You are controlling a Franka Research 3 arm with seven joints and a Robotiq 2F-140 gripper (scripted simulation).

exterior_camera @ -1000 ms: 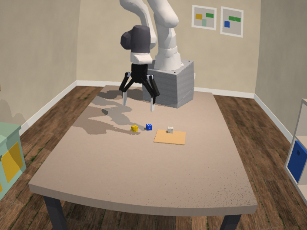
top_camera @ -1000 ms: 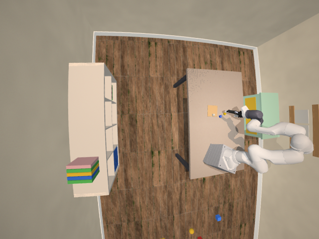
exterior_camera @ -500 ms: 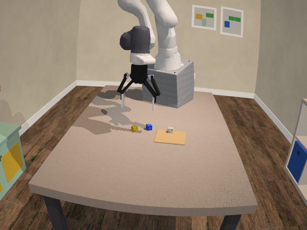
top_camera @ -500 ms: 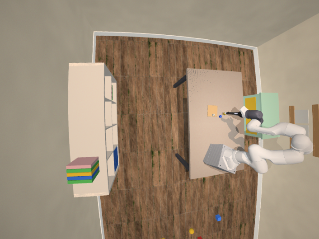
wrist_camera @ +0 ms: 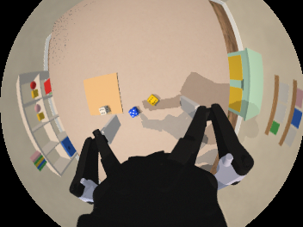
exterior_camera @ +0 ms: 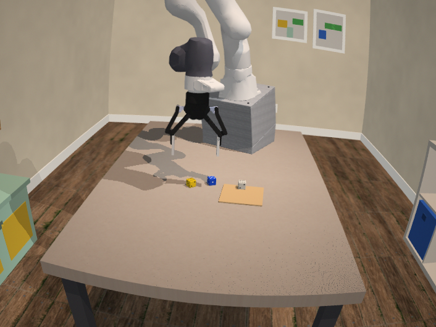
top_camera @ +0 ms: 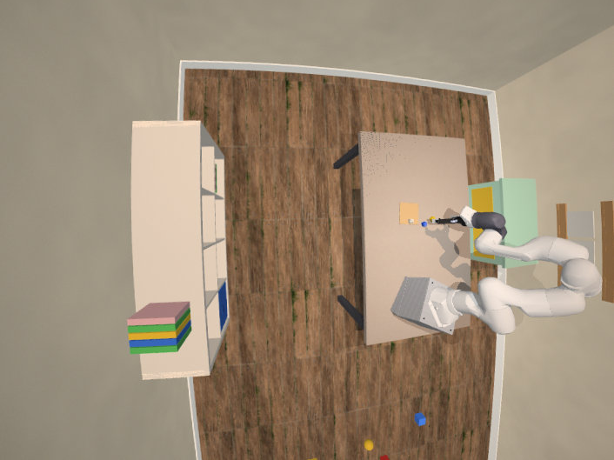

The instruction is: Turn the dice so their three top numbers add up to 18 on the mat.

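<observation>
Right now my hand is 110 mm above the yellow die and 10 mm to the left of it. Also, from my hand: blue die: 110 mm below, 60 mm to the left, 20 mm behind; then white die: 160 mm to the left, 110 mm below, 20 mm ahead; then mat: 150 mm to the left, 120 mm below, 70 mm ahead.
</observation>
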